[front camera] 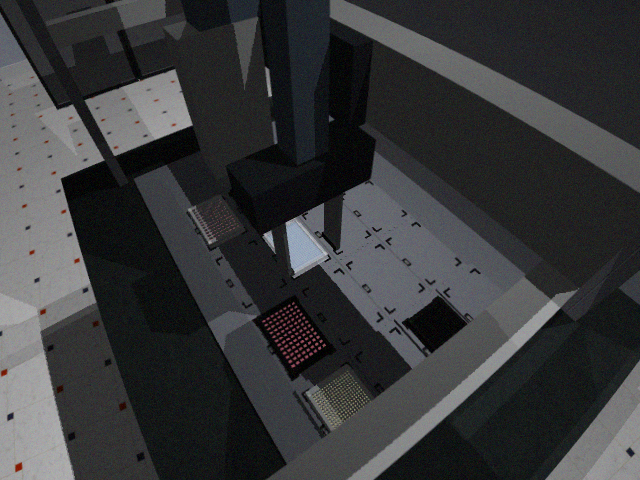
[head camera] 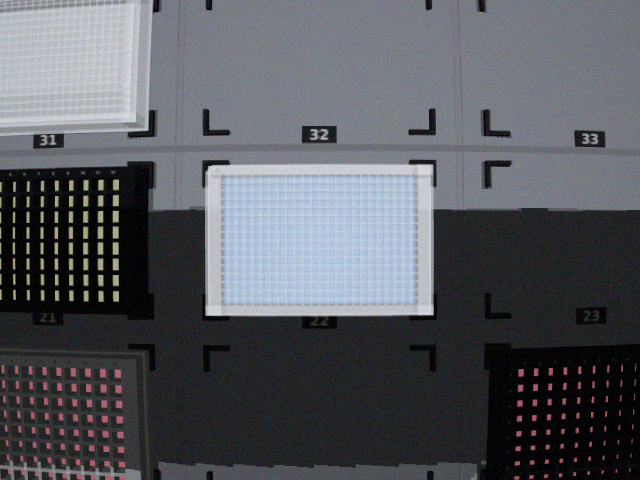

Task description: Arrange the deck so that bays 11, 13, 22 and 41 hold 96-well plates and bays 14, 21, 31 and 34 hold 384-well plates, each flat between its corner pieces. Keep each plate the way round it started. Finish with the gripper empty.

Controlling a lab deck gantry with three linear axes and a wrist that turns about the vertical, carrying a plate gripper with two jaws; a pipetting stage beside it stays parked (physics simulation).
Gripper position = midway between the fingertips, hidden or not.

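Note:
The gripper (front camera: pixel 308 254) is visible, and the scene also has a bay 43 (front camera: pixel 430 258) and a bay 44 (front camera: pixel 472 293). A black yellow-well 96-well plate (head camera: pixel 81 234) can be seen as well.

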